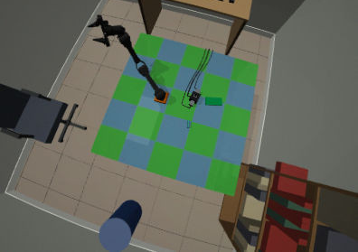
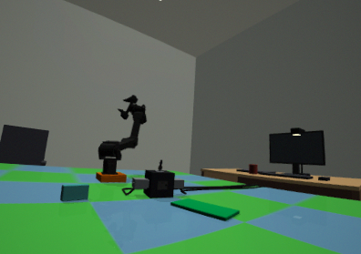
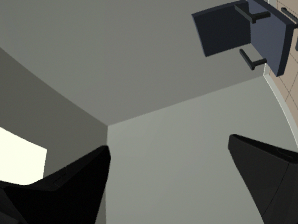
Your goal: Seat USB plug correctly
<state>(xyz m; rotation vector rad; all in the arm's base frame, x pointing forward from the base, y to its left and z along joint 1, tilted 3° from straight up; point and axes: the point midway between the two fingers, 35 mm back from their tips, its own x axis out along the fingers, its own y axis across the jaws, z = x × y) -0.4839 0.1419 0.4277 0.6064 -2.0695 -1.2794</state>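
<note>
The usb plug lies 79 cm ahead of my gripper tip, 2 cm to the left of it and 38 cm below it. Also, from my gripper tip: flat green block (97 cm ahead, 7 cm to the left, 47 cm below); then teal block (83 cm ahead, 23 cm to the right, 45 cm below).
</note>
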